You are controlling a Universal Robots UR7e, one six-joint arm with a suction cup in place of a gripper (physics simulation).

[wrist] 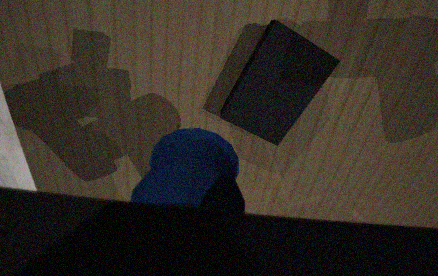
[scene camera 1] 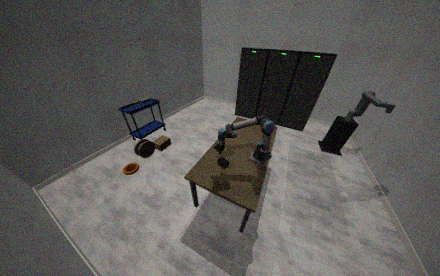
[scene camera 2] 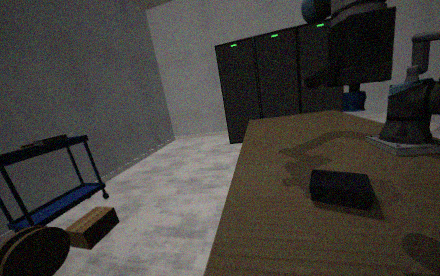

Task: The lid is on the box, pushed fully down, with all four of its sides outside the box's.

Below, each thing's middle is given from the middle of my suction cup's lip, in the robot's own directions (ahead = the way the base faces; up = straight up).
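My suction cup: 22 cm above the dark lid [scene camera 2: 352, 186], 8 cm left of it, 2 cm past it.
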